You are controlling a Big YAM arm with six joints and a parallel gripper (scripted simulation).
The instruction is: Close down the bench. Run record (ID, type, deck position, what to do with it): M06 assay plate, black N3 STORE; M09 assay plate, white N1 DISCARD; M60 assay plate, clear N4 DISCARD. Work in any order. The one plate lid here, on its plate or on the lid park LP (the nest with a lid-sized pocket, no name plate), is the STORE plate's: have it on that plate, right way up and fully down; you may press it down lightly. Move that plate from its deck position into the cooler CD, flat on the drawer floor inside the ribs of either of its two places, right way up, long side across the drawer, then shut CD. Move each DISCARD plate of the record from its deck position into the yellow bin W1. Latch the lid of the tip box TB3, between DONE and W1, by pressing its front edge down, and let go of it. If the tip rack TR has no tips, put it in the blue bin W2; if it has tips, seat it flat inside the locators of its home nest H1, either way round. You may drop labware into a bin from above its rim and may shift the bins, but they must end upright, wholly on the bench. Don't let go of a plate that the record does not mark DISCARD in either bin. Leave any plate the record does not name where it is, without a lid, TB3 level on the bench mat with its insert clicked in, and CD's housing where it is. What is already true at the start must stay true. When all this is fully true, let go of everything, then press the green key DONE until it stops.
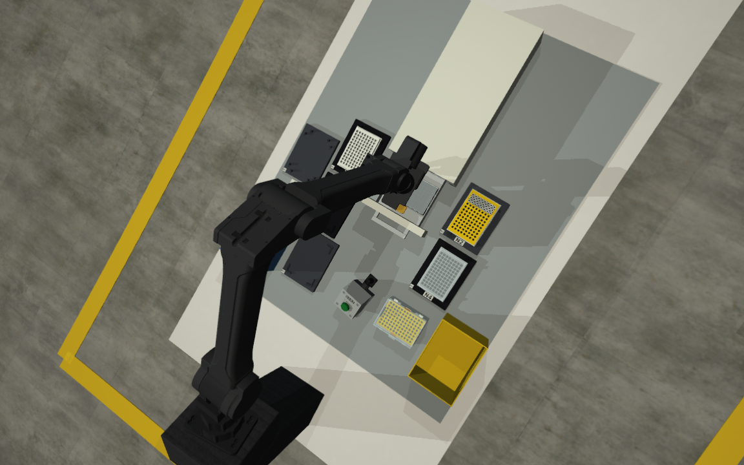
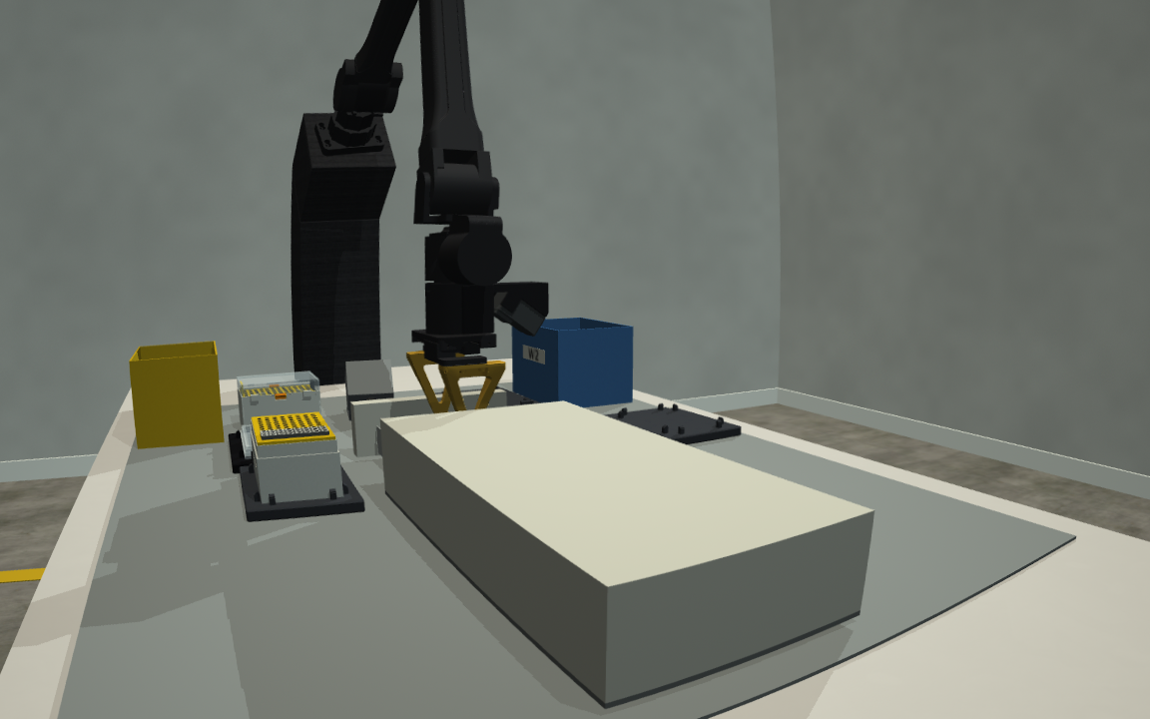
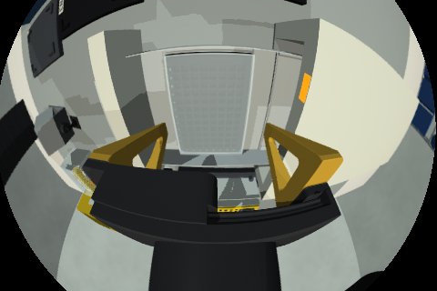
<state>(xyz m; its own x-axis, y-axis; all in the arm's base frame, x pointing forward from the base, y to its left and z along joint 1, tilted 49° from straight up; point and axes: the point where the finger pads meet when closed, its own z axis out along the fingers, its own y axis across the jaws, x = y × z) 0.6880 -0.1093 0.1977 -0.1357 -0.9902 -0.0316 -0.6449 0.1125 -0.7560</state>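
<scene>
Right now my hand is 10 mm past the clear plate lid and 40 mm above it. Also, from my hand: cooler CD (150 mm ahead, 30 mm to the right, 30 mm below); then cooler drawer (30 mm ahead, 10 mm to the right, 40 mm below); then black plate (10 mm behind, 40 mm below).
</scene>
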